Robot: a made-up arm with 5 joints.
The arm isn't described. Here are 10 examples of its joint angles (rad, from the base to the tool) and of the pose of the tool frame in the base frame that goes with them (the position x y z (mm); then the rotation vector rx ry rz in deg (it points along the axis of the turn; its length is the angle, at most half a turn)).
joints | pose
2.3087 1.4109 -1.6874 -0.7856 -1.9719 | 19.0 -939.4 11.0 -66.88 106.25 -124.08
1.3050 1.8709 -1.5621 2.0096 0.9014 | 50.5 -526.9 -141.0 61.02 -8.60 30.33
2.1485 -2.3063 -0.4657 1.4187 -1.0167 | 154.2 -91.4 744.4 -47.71 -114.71 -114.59
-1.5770 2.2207 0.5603 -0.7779 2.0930 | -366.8 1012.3 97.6 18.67 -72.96 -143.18
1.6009 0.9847 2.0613 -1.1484 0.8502 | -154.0 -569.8 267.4 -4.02 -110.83 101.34
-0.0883 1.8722 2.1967 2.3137 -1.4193 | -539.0 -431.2 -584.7 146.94 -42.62 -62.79
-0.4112 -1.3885 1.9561 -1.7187 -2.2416 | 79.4 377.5 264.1 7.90 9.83 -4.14
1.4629 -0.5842 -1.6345 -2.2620 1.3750 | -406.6 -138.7 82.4 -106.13 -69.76 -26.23
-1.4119 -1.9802 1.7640 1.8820 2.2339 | -455.8 216.3 370.6 -40.27 -83.44 151.75
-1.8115 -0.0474 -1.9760 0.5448 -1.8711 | -602.9 -42.5 382.5 25.93 -50.69 100.69
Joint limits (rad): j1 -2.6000..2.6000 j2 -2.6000..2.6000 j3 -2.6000..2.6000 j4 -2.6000..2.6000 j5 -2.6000..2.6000
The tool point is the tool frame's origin. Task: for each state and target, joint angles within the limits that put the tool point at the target. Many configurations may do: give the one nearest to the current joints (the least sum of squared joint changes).
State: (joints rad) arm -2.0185 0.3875 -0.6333 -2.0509 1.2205
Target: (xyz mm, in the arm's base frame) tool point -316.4 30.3 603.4
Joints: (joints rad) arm -2.4255 0.7690 -0.6846 -2.2784 1.3370
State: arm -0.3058 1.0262 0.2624 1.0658 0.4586
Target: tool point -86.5 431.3 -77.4
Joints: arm -1.0092 1.0997 -0.2452 1.1430 0.1030
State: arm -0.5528 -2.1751 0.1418 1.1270 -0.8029
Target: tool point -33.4 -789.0 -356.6
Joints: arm 0.3979 -2.1765 -0.1128 1.1826 -1.0690
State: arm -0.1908 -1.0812 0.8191 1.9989 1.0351
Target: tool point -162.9 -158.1 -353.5
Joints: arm 0.5400 -1.0682 1.0262 1.7024 0.7605
